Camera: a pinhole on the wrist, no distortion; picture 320 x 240 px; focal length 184.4 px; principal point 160.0 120.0 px. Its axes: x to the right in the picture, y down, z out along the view. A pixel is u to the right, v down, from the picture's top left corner.
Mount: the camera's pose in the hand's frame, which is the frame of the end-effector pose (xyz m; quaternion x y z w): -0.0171 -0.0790 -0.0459 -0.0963 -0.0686 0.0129 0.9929
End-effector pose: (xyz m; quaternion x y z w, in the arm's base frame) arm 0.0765 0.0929 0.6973 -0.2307 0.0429 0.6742 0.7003
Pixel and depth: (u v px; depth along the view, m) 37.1 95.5 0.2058
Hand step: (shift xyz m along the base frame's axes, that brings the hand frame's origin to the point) 0.0184 -0.1126 0.2119
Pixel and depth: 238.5 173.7 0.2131
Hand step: -0.0617 0.1003 0.1210
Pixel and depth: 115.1 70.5 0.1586
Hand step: 0.0543 -0.0272 0.1520
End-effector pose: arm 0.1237 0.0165 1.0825 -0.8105 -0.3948 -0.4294 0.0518
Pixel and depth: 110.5 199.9 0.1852
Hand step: 0.0662 -0.0305 -0.1302
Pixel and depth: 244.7 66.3 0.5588
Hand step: 0.3364 0.4183 -0.2646
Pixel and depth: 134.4 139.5 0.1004
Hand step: -0.0174 0.0276 -0.0758
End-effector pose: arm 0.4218 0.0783 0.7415 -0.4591 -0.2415 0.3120 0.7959
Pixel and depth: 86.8 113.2 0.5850
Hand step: -0.5590 0.0527 0.1954
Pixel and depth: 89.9 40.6 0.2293
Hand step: -0.1787 -0.0414 0.1917
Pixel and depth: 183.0 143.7 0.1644
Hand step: -0.0820 0.0409 0.0732
